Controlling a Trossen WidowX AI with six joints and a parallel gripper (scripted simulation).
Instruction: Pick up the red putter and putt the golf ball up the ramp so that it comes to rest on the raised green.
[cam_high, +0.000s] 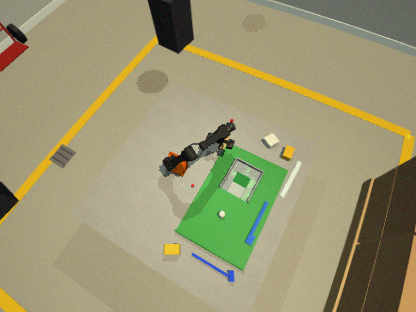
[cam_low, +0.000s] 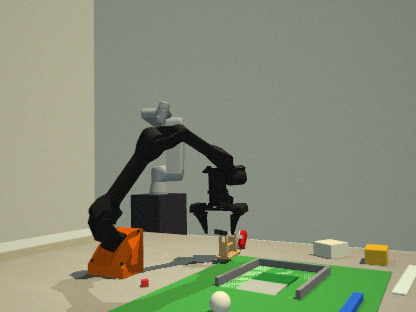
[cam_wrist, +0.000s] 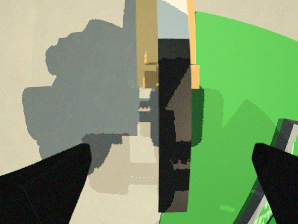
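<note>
Now: gripper tip 320 mm to the left of the small red cube, 80 mm above it and 10 mm past it. Round my gripper tip: red putter (120 mm to the left, 30 mm below, 30 mm behind); small wooden stool (80 mm to the left, 50 mm below, 20 mm behind); green mat (280 mm ahead, 250 mm to the right, 90 mm below).
</note>
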